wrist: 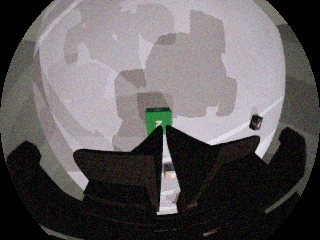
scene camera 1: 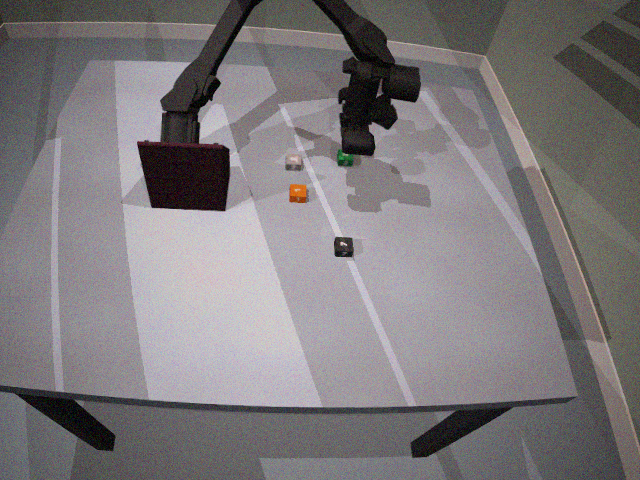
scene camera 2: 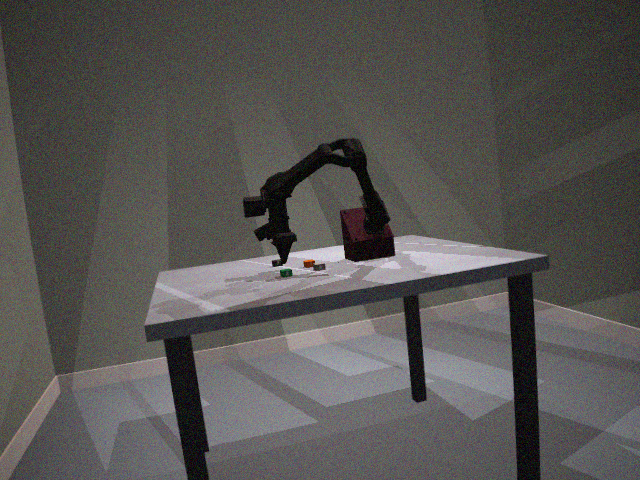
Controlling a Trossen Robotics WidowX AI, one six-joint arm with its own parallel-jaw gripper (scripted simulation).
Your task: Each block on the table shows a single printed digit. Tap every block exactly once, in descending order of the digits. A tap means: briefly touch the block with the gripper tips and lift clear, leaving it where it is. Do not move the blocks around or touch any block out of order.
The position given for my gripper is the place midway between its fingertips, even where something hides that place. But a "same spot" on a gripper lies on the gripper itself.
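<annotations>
You can see my gripper in the wrist view and in scene camera 2, and scene camera 1 (348, 149) shows it as well. On my gripper, (wrist: 230, 175) and (scene camera 2: 274, 241) are one and the same spot.
</annotations>
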